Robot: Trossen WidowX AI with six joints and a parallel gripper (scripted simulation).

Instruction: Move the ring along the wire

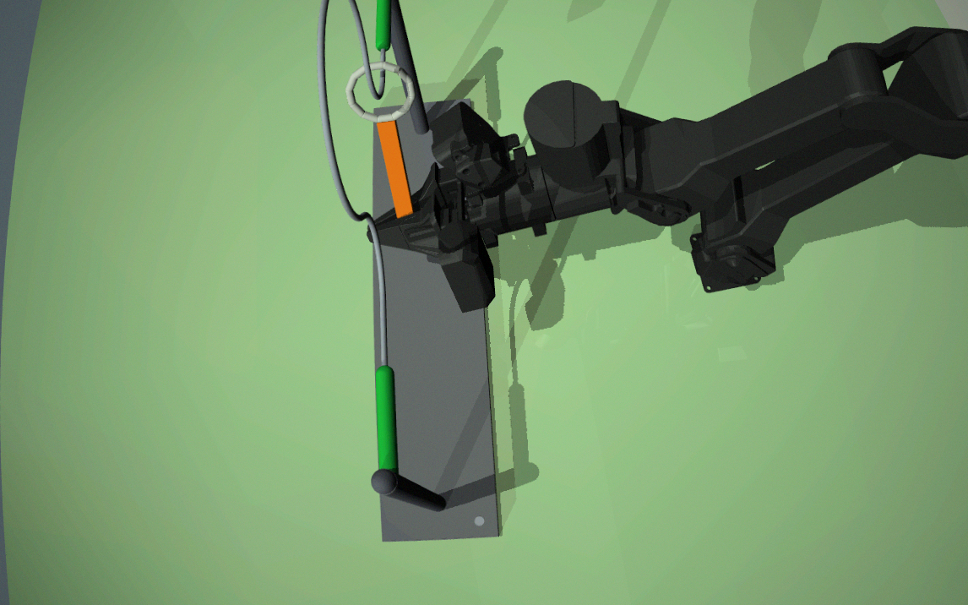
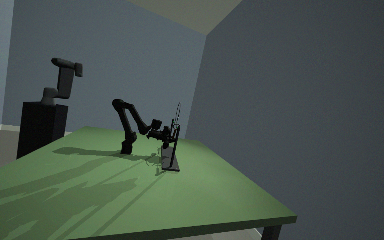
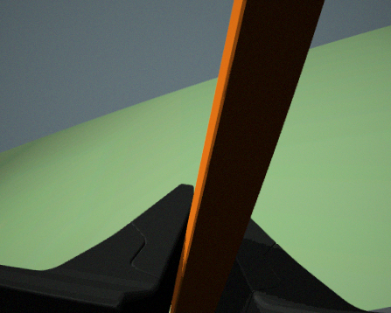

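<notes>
My gripper tip is now 4 cm past the ring with orange handle, 4 cm to the left of it and 8 cm below it.
</notes>
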